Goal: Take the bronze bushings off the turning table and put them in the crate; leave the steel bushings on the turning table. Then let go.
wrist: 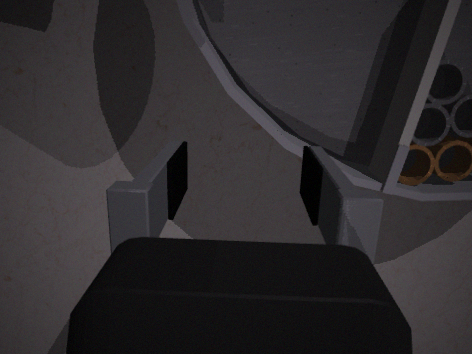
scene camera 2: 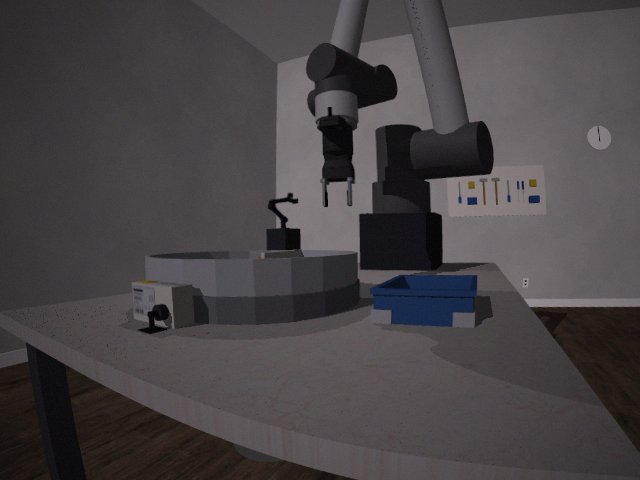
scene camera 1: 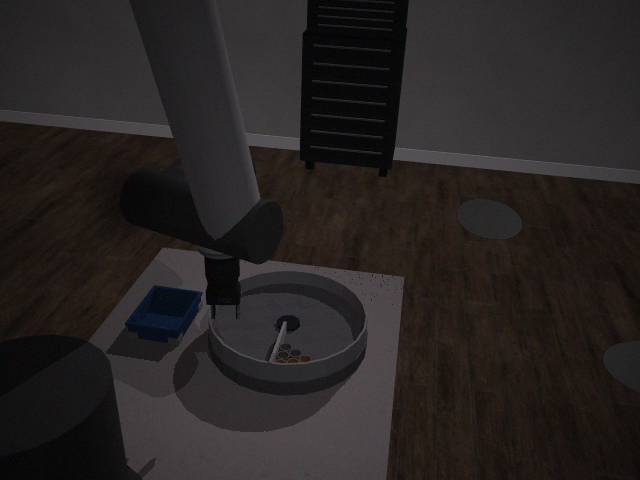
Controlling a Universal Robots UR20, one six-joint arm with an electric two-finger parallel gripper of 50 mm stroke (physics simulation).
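Places are measured from the arm's base along level axes (x ahead, y right, z down), in metres.
Pixels of known places: gripper, fingertip midpoint: (wrist: 244,167) (scene camera 2: 337,206) (scene camera 1: 225,316); arm's base, origin of the base link: (scene camera 2: 401,214).
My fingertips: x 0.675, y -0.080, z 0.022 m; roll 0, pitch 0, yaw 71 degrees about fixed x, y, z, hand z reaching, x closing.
Ahead of a thing's pixels: the offset from my fingertips to its top centre. "*": to the spot under its first point.
The turning table (scene camera 1: 227,357) (scene camera 2: 237,277) (wrist: 235,95) is a grey round tray with a raised wall. Bronze bushings (scene camera 1: 310,358) (wrist: 438,161) stand against its near wall in scene camera 1, beside a pale bar @(* dx +0.076, dy +0.106, dz +0.105 m) (scene camera 1: 279,342) (wrist: 429,80). Steel bushings (scene camera 1: 295,350) (wrist: 448,125) stand upright packed right behind them. The wall hides the bushings in scene camera 2. The blue crate @(dx +0.162, dy -0.264, dz +0.146 m) (scene camera 1: 149,331) (scene camera 2: 413,308) stands beside the turning table; no bushing shows in its visible inside. My gripper (scene camera 1: 224,316) (scene camera 2: 337,204) (wrist: 244,167) is open and empty, high above the worktop by the turning table's rim.
A white labelled box @(dx +0.432, dy +0.054, dz +0.138 m) (scene camera 2: 180,304) stands against the turning table's outer side, with a small black device @(* dx +0.461, dy +0.012, dz +0.172 m) (scene camera 2: 160,312) in front. The robot's dark pedestal (scene camera 2: 398,242) and a small black arm on a block (scene camera 2: 283,239) stand behind. A dark cabinet (scene camera 1: 351,124) stands by the wall.
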